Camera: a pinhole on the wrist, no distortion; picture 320 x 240 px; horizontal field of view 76.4 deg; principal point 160.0 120.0 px. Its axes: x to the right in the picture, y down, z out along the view. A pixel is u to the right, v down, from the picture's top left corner.
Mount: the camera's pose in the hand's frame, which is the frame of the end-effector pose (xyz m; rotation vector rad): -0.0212 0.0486 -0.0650 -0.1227 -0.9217 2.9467
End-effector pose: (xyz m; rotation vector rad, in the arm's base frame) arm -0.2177 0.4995 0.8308 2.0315 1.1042 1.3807
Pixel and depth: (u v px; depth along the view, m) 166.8 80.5 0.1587
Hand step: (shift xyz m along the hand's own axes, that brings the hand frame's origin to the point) -0.0402 -0.0156 0.0822
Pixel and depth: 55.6 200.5 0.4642
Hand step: 0.1691 -0.3826 0.2247
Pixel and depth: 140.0 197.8 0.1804
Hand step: -0.0217 -0.1116 0.0444
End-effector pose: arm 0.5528 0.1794 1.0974 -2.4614 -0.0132 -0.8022
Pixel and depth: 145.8 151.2 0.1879
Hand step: -0.0260 -0.0825 0.0732
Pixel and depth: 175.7 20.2 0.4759
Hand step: -0.0952 -0.0266 0.4558
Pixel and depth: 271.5 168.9 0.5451
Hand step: -0.3718 -0.3460 0.2886
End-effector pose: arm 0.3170 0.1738 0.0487 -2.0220 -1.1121 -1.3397
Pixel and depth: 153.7 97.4 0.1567
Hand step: -0.0302 -0.0262 0.0736
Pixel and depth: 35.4 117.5 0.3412
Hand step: 0.1560 -0.1565 0.2294
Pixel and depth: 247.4 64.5 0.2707
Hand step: -0.1598 -0.0356 0.1919
